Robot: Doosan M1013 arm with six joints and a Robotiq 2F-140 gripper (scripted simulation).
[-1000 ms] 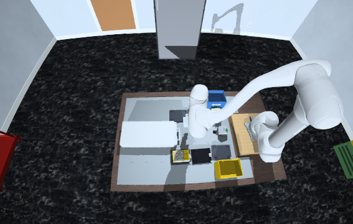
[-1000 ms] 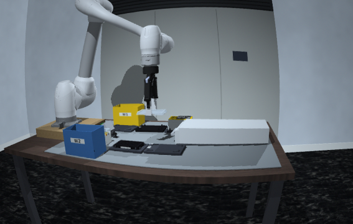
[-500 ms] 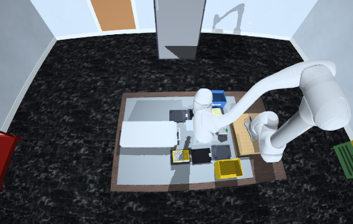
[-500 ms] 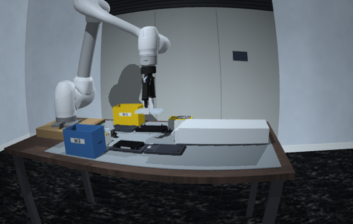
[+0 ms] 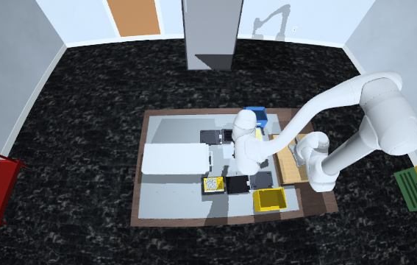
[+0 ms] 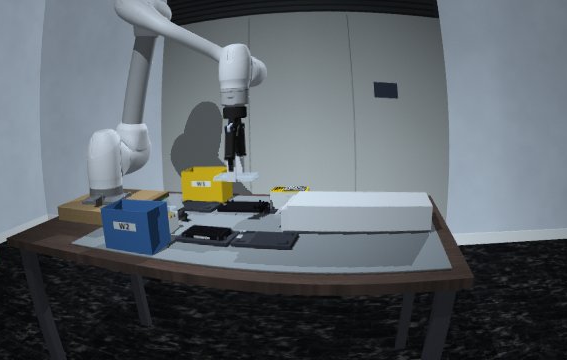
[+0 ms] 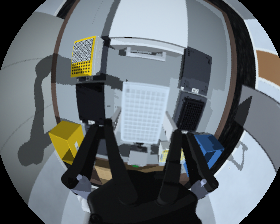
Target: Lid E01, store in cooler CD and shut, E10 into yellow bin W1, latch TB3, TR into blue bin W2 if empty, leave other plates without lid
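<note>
The yellow bin W1 is 160 mm behind my hand, 360 mm to the left of it and 130 mm below it. From my hand the other things lie so: pale plate (20 mm below); then yellow tip rack TR (160 mm ahead, 160 mm to the left, 110 mm below); then black plate (70 mm behind, 180 mm to the right, 150 mm below).
</note>
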